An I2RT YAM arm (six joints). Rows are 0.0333 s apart.
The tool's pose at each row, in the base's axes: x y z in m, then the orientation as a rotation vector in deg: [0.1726 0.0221 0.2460 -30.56 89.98 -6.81]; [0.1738 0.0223 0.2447 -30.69 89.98 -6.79]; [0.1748 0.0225 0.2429 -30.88 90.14 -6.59]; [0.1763 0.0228 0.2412 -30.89 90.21 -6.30]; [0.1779 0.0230 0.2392 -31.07 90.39 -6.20]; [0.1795 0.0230 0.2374 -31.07 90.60 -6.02]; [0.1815 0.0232 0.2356 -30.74 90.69 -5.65]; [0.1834 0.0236 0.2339 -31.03 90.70 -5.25]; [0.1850 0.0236 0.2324 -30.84 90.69 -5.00]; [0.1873 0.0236 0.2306 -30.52 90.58 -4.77]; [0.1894 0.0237 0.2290 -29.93 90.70 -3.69]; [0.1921 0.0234 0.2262 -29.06 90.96 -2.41]
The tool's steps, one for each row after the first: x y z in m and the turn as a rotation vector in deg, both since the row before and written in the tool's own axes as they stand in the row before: [0.0011 0.0004 0.0013 -0.10 0.00 -0.07]; [0.0016 0.0006 0.0012 -0.27 0.12 0.03]; [0.0015 0.0005 0.0017 -0.20 0.00 0.18]; [0.0018 0.0005 0.0018 -0.21 0.16 -0.02]; [0.0017 0.0003 0.0017 -0.15 0.16 0.15]; [0.0016 0.0003 0.0022 -0.03 -0.03 0.45]; [0.0014 0.0005 0.0021 -0.43 -0.06 0.06]; [0.0014 0.0001 0.0017 -0.03 -0.08 0.27]; [0.0017 0.0000 0.0024 0.08 -0.19 0.32]; [0.0015 0.0001 0.0022 -0.31 -0.18 1.04]; [0.0027 -0.0001 0.0028 -0.28 -0.11 1.36]
